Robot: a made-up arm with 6 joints. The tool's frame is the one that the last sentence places.
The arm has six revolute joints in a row. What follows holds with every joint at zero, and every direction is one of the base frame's. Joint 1 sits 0.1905 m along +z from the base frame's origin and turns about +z. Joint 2 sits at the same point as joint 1 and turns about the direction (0.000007, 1, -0.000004). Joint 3 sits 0.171 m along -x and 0.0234 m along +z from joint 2 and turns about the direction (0.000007, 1, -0.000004). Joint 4 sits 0.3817 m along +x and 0.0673 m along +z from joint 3 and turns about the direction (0.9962, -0.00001, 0.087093). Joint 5 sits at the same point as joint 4 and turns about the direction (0.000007, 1, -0.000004). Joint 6 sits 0.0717 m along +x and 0.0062 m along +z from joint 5 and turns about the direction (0.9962, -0.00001, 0.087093). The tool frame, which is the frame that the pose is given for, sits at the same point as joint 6; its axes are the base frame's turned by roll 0, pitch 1.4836 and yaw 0 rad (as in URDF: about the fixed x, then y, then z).
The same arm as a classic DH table. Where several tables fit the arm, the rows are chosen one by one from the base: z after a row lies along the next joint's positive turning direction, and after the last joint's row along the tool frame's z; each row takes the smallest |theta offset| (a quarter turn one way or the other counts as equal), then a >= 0, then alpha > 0; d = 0 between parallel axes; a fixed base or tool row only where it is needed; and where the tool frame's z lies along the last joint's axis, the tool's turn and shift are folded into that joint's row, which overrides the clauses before.
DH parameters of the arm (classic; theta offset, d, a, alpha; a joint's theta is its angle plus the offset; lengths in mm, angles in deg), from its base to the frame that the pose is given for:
joint 1: 0 190.5 0 -90
joint 2: 7.79 0 -172.6 0
joint 3: 77.21 0 -33.8 90
joint 4: 0 386.1 0 -90
joint 5: 0 0 0.1 90
joint 6: 0 72 0 0

